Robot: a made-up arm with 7 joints.
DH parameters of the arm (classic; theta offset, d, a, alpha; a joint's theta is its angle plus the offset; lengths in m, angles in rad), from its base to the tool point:
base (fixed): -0.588 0 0.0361 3.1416
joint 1: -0.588 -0.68 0 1.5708
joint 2: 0 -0.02 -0.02 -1.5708
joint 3: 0 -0.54 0.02 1.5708
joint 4: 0 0 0 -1.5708
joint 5: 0 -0.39 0.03 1.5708
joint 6: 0 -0.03 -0.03 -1.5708
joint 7: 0.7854 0 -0.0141 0
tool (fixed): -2.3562 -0.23 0 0
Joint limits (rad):
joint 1: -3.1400..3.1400
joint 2: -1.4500..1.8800
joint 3: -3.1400..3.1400
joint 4: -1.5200..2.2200
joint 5: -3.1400..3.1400
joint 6: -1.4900..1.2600
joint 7: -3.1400..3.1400
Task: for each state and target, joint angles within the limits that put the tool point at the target. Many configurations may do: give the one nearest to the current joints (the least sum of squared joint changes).
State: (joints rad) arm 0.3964 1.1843 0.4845 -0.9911 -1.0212 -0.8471 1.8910
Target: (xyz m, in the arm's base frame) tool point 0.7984 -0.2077 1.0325
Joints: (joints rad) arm 0.3700 1.7442 0.5969 -1.0655 -0.9788 -1.0187 1.8828
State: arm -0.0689 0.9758 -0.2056 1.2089 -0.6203 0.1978 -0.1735
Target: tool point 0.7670 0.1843 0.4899
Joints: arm -0.0796 0.9300 -0.2324 1.5527 -0.6133 0.3145 -0.1715
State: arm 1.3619 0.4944 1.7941 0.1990 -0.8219 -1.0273 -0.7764
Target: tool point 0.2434 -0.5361 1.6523
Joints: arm 1.1645 0.6332 1.8231 0.1015 -0.7802 -0.4999 -0.7740
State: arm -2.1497 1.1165 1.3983 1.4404 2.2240 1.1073 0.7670
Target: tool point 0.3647 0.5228 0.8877
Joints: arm -2.1347 1.1427 1.3232 2.1468 2.0176 1.0513 0.7663
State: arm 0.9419 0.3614 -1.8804 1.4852 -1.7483 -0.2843 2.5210
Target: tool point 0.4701 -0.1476 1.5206
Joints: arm 1.4235 0.7493 -2.3513 1.1729 -1.7693 -0.1516 2.5136
